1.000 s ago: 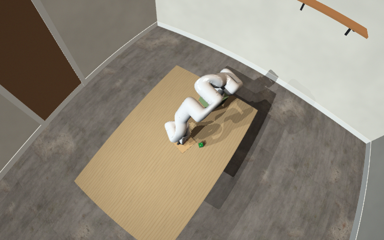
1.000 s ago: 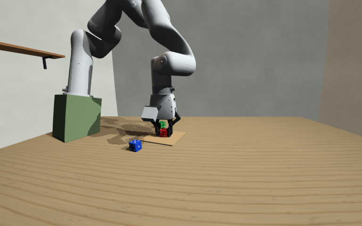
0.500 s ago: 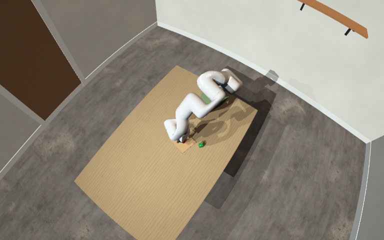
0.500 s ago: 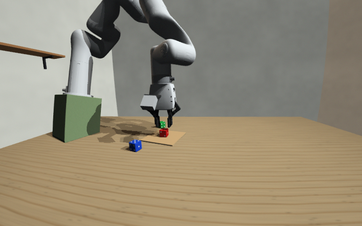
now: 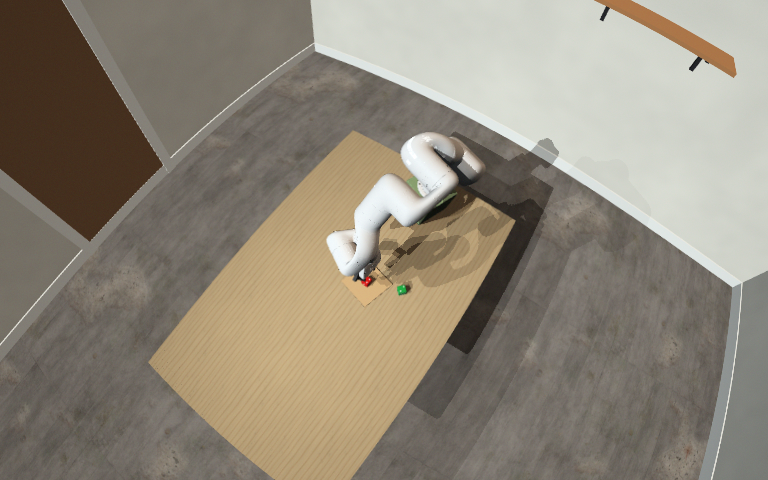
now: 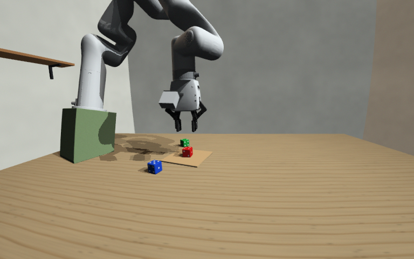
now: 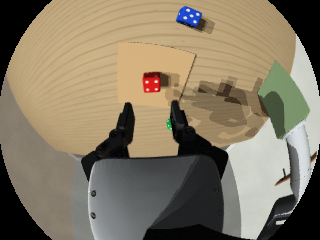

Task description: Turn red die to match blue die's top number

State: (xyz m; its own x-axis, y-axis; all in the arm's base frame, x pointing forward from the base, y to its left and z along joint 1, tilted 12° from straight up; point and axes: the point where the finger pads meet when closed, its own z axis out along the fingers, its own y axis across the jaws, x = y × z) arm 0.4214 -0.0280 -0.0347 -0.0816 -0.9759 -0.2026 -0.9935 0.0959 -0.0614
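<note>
My gripper is now 9 cm above the red die. Also, from my hand: blue die 7 cm behind, 12 cm to the right, 10 cm below; tan mat 11 cm below; green die 4 cm behind, 13 cm to the left, 10 cm below.
</note>
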